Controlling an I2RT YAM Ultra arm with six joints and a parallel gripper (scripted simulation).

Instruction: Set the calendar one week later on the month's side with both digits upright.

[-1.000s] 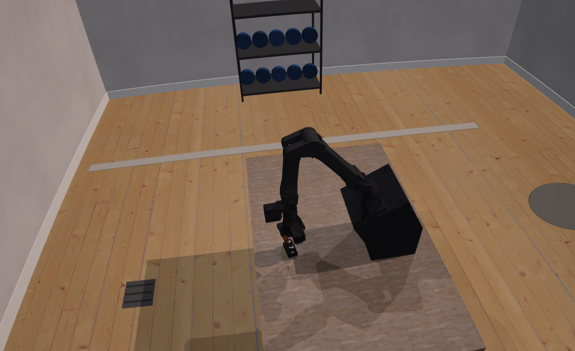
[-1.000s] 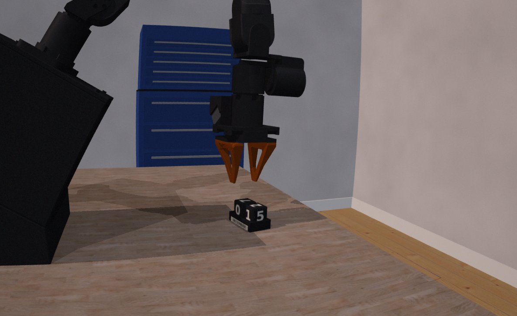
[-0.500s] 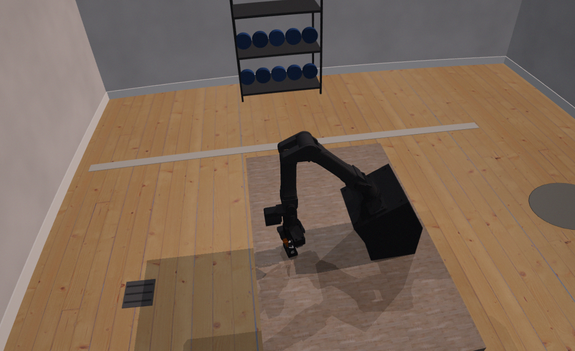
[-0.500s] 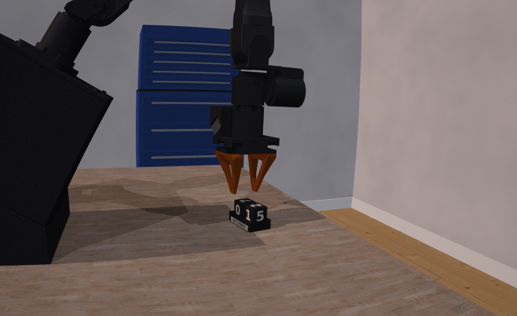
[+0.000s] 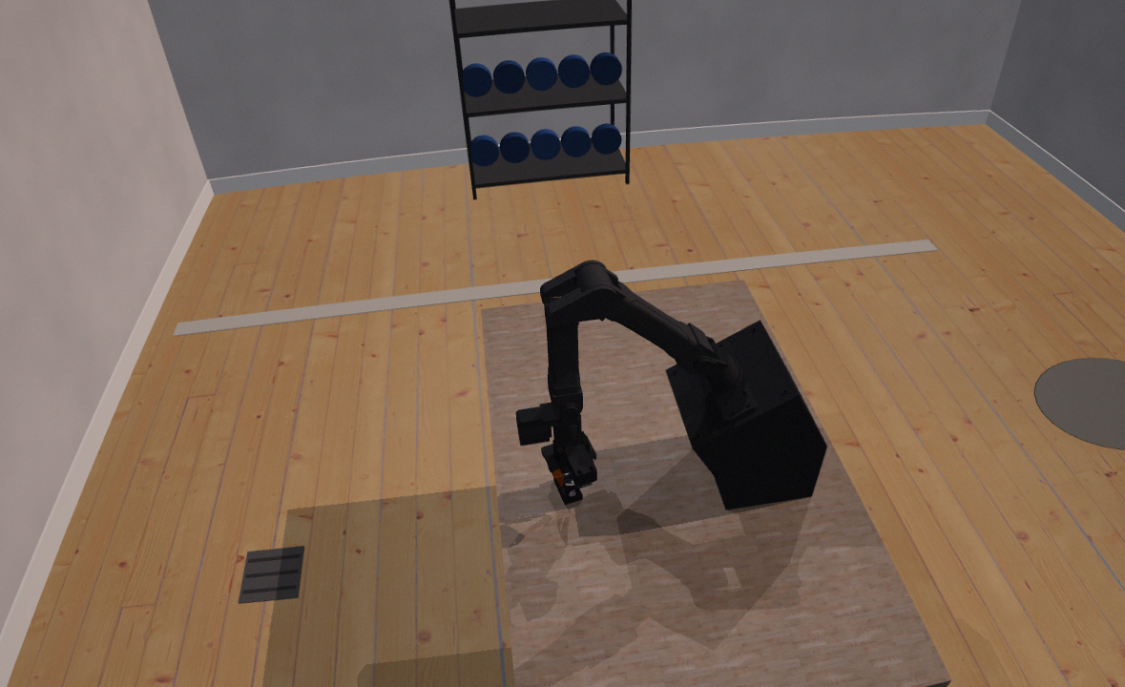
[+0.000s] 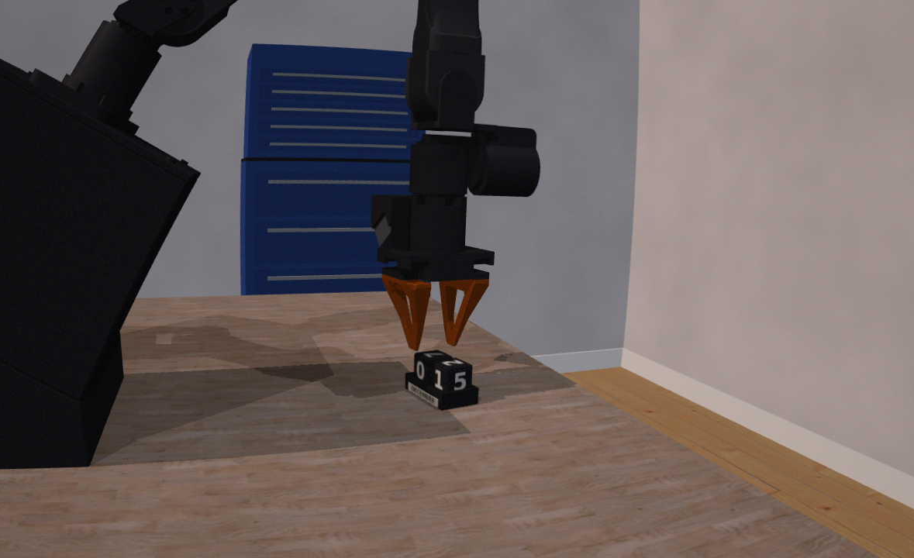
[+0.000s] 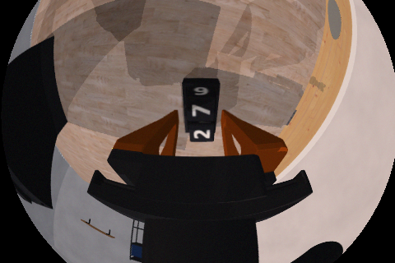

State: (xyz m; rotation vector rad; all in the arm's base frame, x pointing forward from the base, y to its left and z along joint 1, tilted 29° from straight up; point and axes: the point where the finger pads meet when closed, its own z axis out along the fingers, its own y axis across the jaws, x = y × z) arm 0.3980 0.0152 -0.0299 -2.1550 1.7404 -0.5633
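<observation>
The black tray lies 2 cm to the right of my hand and 5 cm below it.
</observation>
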